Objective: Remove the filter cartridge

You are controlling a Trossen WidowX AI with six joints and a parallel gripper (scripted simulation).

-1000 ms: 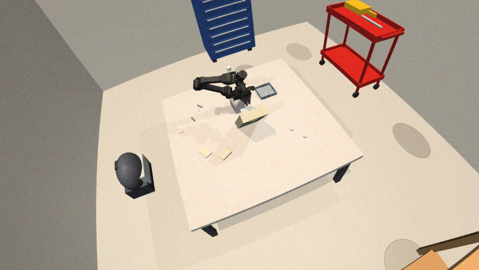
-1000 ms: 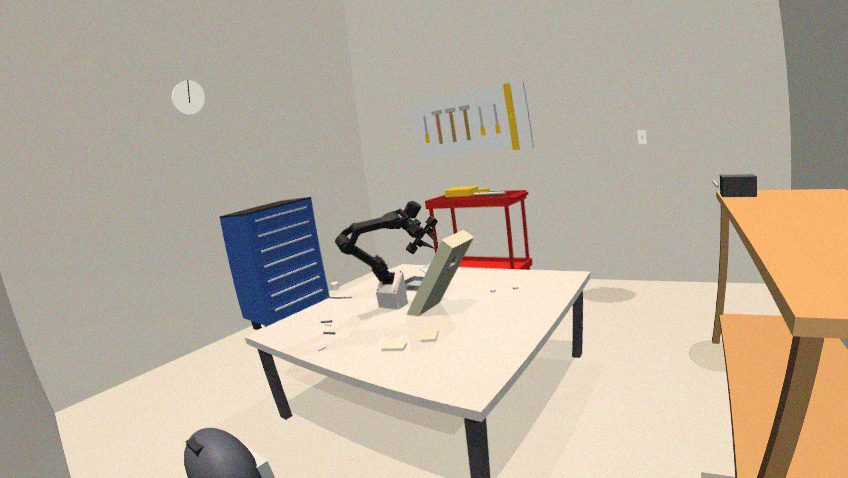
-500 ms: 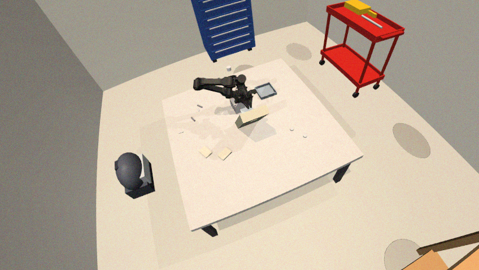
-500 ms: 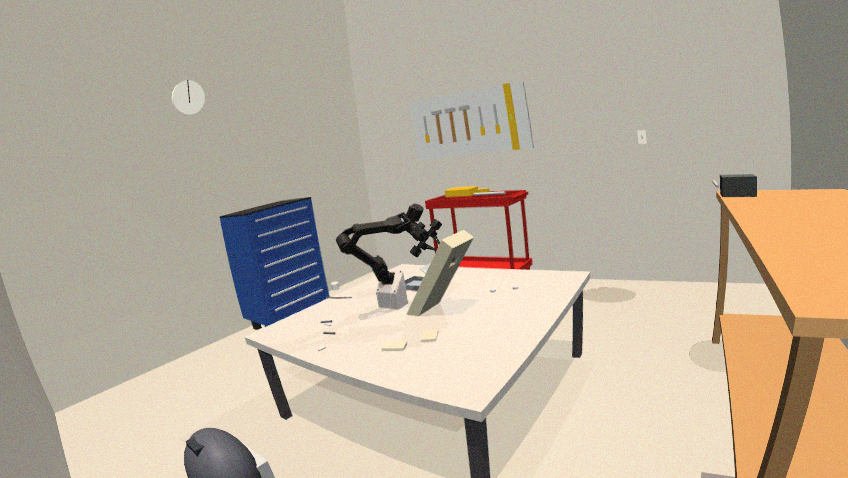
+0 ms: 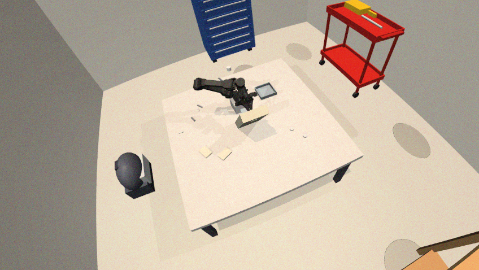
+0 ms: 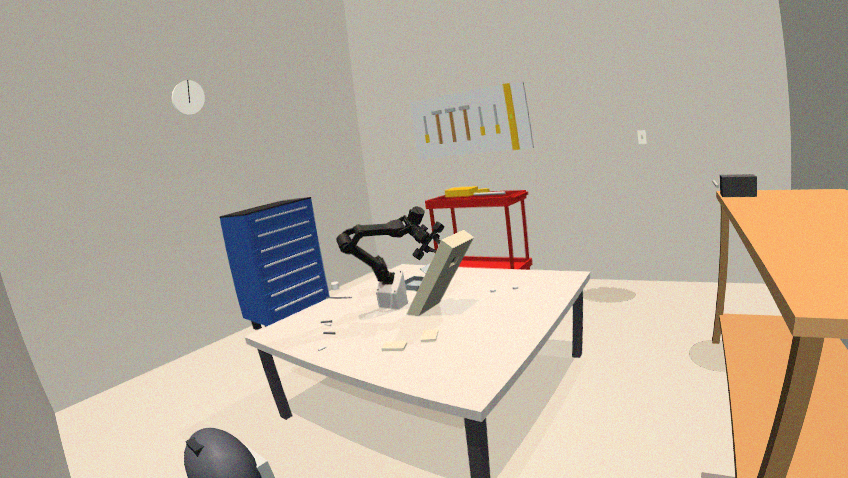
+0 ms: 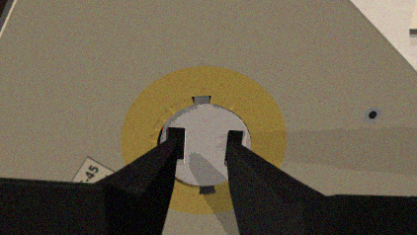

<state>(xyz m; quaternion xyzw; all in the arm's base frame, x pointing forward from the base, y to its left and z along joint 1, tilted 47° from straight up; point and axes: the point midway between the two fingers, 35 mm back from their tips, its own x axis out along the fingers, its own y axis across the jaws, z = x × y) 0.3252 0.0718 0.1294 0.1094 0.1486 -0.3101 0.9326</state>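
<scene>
The round grey filter cartridge is 20 mm ahead of my gripper tip and 20 mm below it. The rest, counted from my gripper tip: grey tray: 350 mm behind, 340 mm to the left, 280 mm below.
</scene>
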